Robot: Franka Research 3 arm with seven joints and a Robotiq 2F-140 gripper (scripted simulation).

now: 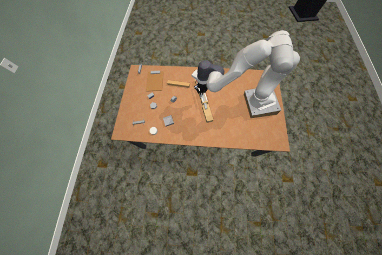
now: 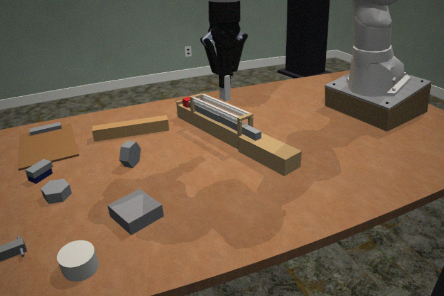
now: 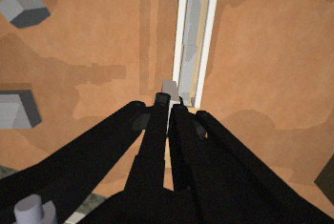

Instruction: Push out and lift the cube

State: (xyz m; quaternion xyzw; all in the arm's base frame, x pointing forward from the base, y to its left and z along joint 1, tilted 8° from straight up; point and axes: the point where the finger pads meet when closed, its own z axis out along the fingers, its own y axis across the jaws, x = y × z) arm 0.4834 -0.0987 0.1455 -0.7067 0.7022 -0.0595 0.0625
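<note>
My gripper is now 220 mm to the left of the red cube and 110 mm above it. From my hand the other things lie so: grey hexagonal piece (250 mm ahead, 140 mm below, 60 mm to the right); then wooden beam (230 mm to the right, 190 mm ahead, 150 mm below); then wooden channel (110 mm below, 60 mm to the right, 20 mm behind).
</note>
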